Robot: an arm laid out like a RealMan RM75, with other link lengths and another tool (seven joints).
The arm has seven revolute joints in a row. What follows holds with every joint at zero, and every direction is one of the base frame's.
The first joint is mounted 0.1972 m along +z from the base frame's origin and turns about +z.
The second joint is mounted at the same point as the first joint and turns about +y.
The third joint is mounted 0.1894 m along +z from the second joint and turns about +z.
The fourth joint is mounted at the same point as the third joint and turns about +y.
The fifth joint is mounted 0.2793 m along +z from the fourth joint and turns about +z.
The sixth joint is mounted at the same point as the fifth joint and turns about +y.
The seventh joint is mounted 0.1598 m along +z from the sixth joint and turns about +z.
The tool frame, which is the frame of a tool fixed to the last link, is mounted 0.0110 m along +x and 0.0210 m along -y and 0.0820 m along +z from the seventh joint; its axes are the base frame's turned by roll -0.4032, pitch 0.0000 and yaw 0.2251 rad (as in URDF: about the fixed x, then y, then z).
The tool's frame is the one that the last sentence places.
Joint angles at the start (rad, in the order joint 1, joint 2, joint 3, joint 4, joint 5, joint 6, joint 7):
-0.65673 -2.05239 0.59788 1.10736 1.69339 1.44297 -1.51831
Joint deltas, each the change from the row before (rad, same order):
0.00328 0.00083 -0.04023 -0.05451 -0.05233 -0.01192 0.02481
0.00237 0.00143 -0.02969 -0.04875 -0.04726 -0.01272 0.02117
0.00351 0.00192 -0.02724 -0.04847 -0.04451 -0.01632 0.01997
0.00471 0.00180 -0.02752 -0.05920 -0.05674 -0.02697 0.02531
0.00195 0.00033 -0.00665 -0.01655 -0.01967 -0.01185 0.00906
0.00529 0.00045 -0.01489 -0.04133 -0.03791 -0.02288 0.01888
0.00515 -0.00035 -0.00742 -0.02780 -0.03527 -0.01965 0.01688
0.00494 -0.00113 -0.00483 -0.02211 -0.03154 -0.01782 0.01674
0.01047 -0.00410 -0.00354 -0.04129 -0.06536 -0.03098 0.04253
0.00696 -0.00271 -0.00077 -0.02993 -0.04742 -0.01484 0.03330
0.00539 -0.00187 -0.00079 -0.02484 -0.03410 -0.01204 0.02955
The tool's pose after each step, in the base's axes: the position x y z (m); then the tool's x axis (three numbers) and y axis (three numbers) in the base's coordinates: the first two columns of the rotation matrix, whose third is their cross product. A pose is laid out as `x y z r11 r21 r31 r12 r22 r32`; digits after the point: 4 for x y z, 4 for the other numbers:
-0.0807 0.5064 0.1367 0.7626 -0.3256 0.5590 -0.0453 -0.8889 -0.4559
-0.0923 0.5088 0.1443 0.7296 -0.3258 0.6012 0.0038 -0.8773 -0.4800
-0.1058 0.5114 0.1512 0.6979 -0.3238 0.6388 0.0581 -0.8634 -0.5011
-0.1233 0.5149 0.1586 0.6586 -0.3213 0.6804 0.1300 -0.8421 -0.5235
-0.1290 0.5162 0.1615 0.6470 -0.3222 0.6911 0.1535 -0.8327 -0.5320
-0.1435 0.5185 0.1645 0.6224 -0.3171 0.7156 0.2081 -0.8144 -0.5417
-0.1539 0.5199 0.1677 0.6031 -0.3181 0.7315 0.2485 -0.7965 -0.5512
-0.1630 0.5209 0.1704 0.5880 -0.3204 0.7427 0.2825 -0.7790 -0.5597
-0.1797 0.5216 0.1737 0.5633 -0.3300 0.7575 0.3404 -0.7427 -0.5767
-0.1904 0.5209 0.1749 0.5469 -0.3393 0.7654 0.3753 -0.7179 -0.5863
-0.1997 0.5204 0.1747 0.5389 -0.3442 0.7688 0.4020 -0.6970 -0.5938

